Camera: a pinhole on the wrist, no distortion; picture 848 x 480 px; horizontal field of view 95.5 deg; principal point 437.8 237.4 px. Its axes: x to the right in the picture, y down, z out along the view. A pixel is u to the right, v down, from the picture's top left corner.
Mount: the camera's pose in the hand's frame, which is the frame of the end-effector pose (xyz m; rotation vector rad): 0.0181 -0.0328 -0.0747 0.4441 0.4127 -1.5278
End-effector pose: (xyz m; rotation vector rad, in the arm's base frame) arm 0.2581 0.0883 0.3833 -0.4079 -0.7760 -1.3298
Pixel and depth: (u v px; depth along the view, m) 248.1 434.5 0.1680
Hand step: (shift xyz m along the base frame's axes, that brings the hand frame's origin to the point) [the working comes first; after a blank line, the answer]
In the camera's frame: -0.0827 0.0860 0.1680

-0.0739 -0.0058 0.1412
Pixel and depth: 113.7 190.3 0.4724
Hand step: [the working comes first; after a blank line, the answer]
In the camera's frame: -0.3975 -0.0578 0.4724

-0.0866 0.4084 0.3428
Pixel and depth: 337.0 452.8 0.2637
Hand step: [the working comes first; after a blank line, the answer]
In the camera's frame: -0.0690 0.1475 0.2637

-0.1511 -0.0108 0.2258
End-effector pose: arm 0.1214 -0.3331 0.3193 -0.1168 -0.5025 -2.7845
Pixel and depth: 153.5 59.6 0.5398
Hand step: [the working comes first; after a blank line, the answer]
In the camera's frame: -0.3985 -0.2492 0.5398

0.2548 0.2522 0.5274
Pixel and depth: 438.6 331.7 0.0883
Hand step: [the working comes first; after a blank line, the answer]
In the camera's frame: 0.0002 0.0216 0.0883

-0.0609 0.0599 -0.0199
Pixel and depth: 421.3 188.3 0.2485
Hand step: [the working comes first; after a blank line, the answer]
In the camera's frame: -0.0106 -0.0317 0.2485

-0.0270 0.1916 0.0807
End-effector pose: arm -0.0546 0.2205 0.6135 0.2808 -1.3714 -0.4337
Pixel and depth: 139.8 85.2 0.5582
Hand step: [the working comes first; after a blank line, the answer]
In the camera's frame: -0.4319 -0.2206 0.5582

-0.6342 0.1755 -0.0547
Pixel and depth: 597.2 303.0 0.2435
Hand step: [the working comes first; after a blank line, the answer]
In the camera's frame: 0.1008 0.0415 0.2435

-0.1054 -0.2389 -0.0439
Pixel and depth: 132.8 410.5 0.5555
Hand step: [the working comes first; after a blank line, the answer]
In the camera's frame: -0.4399 0.2497 0.5555

-0.5791 -0.0325 0.3635
